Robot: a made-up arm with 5 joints. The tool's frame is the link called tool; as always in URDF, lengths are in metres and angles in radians. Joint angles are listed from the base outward. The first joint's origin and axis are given. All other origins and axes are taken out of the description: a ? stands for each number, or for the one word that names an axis. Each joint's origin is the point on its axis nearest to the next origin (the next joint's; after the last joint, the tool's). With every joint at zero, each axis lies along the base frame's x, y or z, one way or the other. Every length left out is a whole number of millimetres.
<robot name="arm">
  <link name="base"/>
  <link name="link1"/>
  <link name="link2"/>
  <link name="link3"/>
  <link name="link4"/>
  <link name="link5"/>
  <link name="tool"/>
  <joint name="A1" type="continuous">
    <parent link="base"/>
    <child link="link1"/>
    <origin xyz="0.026 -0.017 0.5" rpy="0 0 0"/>
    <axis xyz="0 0 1"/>
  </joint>
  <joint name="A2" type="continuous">
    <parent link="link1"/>
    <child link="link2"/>
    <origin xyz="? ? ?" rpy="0 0 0"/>
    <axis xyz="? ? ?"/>
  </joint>
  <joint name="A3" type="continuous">
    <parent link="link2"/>
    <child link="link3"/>
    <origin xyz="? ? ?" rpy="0 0 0"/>
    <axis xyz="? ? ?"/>
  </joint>
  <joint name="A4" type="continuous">
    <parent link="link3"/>
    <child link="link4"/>
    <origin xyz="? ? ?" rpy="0 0 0"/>
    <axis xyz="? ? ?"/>
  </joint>
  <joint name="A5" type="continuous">
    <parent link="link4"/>
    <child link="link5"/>
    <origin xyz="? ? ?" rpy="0 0 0"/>
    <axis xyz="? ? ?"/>
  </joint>
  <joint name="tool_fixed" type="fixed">
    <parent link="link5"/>
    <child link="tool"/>
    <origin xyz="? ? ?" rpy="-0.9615 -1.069 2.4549"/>
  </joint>
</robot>
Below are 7 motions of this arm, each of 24 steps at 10 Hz.
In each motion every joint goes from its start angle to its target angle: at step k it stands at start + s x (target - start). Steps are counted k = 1, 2, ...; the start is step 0. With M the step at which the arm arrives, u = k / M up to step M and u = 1 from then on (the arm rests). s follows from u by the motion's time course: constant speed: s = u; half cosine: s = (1 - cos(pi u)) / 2; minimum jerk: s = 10 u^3 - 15 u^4 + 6 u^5.
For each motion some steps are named. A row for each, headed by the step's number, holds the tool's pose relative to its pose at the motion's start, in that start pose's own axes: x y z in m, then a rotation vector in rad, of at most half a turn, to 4 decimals.
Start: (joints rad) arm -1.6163 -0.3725 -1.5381 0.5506 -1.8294
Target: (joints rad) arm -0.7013 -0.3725 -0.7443 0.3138 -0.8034
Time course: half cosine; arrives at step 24
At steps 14, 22, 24:
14: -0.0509 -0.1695 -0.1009 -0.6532 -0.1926 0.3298
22: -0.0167 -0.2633 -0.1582 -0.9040 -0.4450 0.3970
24: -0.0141 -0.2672 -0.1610 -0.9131 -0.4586 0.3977

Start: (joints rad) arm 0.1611 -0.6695 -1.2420 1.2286 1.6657
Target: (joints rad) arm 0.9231 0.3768 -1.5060 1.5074 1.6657
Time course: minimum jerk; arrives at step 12
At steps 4, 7, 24:
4: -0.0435 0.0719 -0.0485 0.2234 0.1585 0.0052
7: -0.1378 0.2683 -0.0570 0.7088 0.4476 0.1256
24: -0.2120 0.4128 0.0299 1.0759 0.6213 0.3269

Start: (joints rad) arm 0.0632 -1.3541 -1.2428 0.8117 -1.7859
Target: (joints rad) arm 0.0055 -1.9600 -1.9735 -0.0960 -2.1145
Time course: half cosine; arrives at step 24
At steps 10, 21, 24:
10: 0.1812 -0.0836 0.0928 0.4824 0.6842 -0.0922
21: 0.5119 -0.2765 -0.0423 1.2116 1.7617 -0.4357
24: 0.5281 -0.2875 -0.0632 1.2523 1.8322 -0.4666

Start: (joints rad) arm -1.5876 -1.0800 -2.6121 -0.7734 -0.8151
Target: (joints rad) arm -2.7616 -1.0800 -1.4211 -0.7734 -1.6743
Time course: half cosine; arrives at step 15
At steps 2, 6, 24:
2: 0.0074 -0.0088 -0.0289 0.0176 -0.0853 0.0061
6: 0.1102 -0.0711 -0.1975 0.1852 -0.6883 0.1239
24: 0.4497 -0.1200 -0.2695 0.7692 -1.9225 0.7370

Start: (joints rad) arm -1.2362 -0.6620 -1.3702 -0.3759 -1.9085
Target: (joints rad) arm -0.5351 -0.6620 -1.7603 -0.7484 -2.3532
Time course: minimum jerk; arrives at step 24
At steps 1, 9, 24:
1: 0.0000 0.0000 0.0001 0.0001 0.0006 0.0002
9: 0.0082 0.0136 0.0414 0.0506 0.2308 0.0440
24: 0.0742 0.0942 0.0943 0.1078 0.7789 -0.1387

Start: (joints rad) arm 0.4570 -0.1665 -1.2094 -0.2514 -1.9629
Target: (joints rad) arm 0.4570 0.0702 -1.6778 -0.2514 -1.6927
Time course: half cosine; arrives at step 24
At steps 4, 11, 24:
4: -0.0052 0.0029 0.0026 -0.0087 0.0204 -0.0086
11: -0.0322 0.0178 0.0155 -0.0574 0.1342 -0.0512
24: -0.0675 0.0365 0.0313 -0.1342 0.3134 -0.1007

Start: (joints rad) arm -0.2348 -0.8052 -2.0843 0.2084 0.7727
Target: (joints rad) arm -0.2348 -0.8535 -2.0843 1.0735 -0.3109
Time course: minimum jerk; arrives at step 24
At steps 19, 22, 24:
19: -0.0039 0.1091 0.0740 1.1557 -0.1771 -0.4393
22: -0.0003 0.1143 0.0811 1.2165 -0.2086 -0.4832
24: 0.0001 0.1147 0.0817 1.2216 -0.2114 -0.4870

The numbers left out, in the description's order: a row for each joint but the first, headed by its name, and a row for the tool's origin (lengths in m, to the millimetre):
A2: xyz 0.001 -0.015 0, axis 0 1 0
A3: xyz 0.084 0 0.363, axis 0 1 0
A4: xyz 0.02 0 -0.166, axis 0 1 0
A5: xyz 0.102 0 -0.135, axis 0 0 -1
tool: xyz 0.021 0.023 0

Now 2 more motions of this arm.
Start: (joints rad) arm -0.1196 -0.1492 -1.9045 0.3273 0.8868
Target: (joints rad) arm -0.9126 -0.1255 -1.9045 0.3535 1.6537
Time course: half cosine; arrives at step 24
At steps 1, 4, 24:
1: -0.0005 -0.0007 0.0006 -0.0023 0.0031 0.0019
4: -0.0078 -0.0116 0.0089 -0.0370 0.0485 0.0303
24: -0.0209 -0.1975 0.1426 -0.6697 0.4955 0.5796

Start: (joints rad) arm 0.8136 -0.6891 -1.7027 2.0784 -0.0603
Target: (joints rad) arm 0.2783 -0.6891 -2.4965 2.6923 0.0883
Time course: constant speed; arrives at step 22
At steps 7, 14, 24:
7: 0.0376 0.0036 0.0226 -0.1769 0.1356 0.0030
14: 0.0748 0.0164 0.0323 -0.3488 0.2761 0.0098
24: 0.1114 0.0373 0.0256 -0.5386 0.4427 0.0225

